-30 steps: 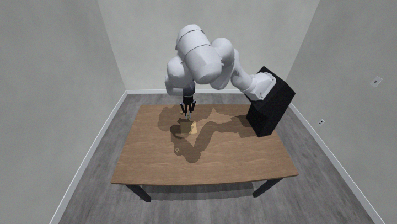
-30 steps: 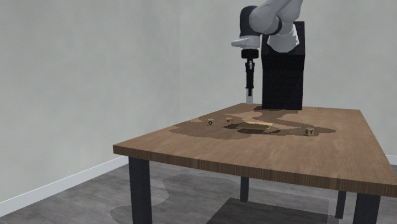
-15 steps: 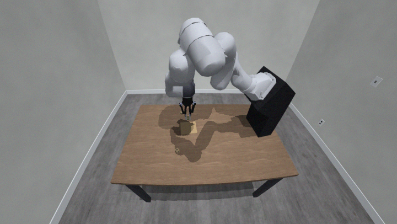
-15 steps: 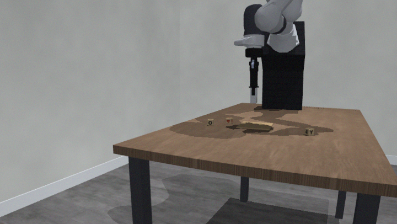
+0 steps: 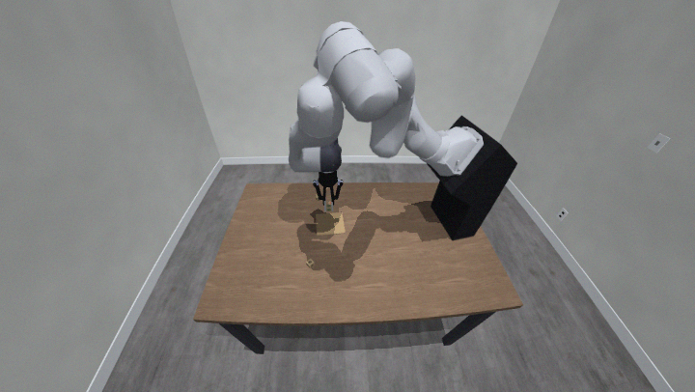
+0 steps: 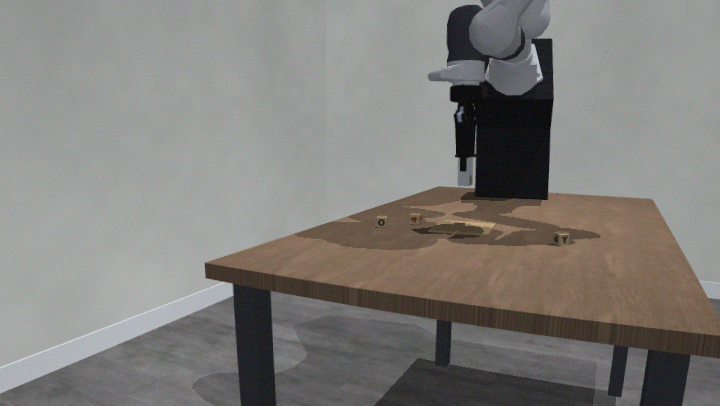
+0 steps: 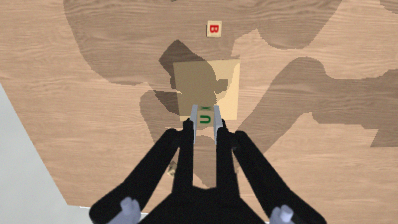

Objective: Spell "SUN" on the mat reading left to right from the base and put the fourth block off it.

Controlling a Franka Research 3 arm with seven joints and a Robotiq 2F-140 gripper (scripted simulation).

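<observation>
The tan mat is 140 mm below my hand. From my hand the other things lie so: S block: 200 mm to the right, 130 mm below, 40 mm ahead; then U block: 20 mm below.
</observation>
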